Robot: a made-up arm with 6 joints.
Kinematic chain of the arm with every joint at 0, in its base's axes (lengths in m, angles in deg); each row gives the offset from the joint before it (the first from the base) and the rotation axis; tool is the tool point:
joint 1: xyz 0 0 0.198 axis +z
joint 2: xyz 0 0 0 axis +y
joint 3: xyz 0 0 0.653 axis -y
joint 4: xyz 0 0 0 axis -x
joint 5: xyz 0.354 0 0 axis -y
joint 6: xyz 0 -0.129 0 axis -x
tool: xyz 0 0 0
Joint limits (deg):
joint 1: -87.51..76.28
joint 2: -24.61..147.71
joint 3: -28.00..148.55
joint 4: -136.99..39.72
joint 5: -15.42..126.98
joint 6: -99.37..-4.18
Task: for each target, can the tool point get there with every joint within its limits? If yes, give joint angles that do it. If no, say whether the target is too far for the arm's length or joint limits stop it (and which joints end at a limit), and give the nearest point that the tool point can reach.
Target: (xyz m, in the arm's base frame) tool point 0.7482 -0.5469 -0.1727
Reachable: yes | joints -28.21 104.17 65.41 6.14 63.66 -76.22
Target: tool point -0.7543 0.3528 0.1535
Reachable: no: joint limits stop it (at a limit: joint 2, joint 3, joint 4) | nearest point -0.5806 0.2716 0.7520 | short by 0.628 m
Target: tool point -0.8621 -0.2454 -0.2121
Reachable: no: joint limits stop it (at a limit: joint 1, joint 3) | nearest point -0.1167 -0.2589 -0.3026 | short by 0.751 m
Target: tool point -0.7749 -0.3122 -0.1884
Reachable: no: joint limits stop it (at a limit: joint 1, joint 3) | nearest point -0.1135 -0.3336 -0.2581 | short by 0.665 m
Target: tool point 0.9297 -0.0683 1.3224
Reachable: no: too far | nearest point 0.6555 -0.0482 0.9908 | short by 0.431 m
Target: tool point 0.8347 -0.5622 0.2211
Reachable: yes | joints -31.02 97.40 132.56 -66.41 25.47 -21.09
